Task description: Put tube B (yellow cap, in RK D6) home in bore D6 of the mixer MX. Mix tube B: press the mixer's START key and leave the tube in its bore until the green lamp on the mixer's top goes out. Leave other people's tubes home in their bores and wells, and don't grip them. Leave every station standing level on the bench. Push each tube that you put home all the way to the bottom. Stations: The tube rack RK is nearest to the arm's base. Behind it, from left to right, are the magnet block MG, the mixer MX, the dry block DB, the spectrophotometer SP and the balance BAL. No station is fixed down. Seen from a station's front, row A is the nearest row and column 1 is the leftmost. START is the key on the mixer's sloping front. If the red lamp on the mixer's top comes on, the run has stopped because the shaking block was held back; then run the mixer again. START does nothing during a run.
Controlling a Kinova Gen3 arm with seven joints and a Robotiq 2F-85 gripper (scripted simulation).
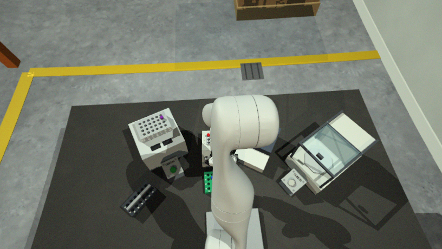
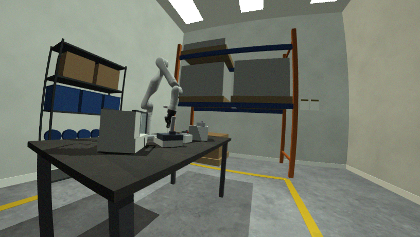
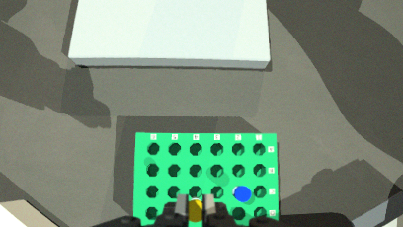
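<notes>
The blue-capped tube lies 1 cm behind my hand, 4 cm to the left of it and 10 cm below it. The rest, counted from my hand: tube B: 4 cm below; then dry block DB: 13 cm ahead, 2 cm to the left, 9 cm below; then green tube rack RK: 2 cm behind, 1 cm to the left, 11 cm below.
</notes>
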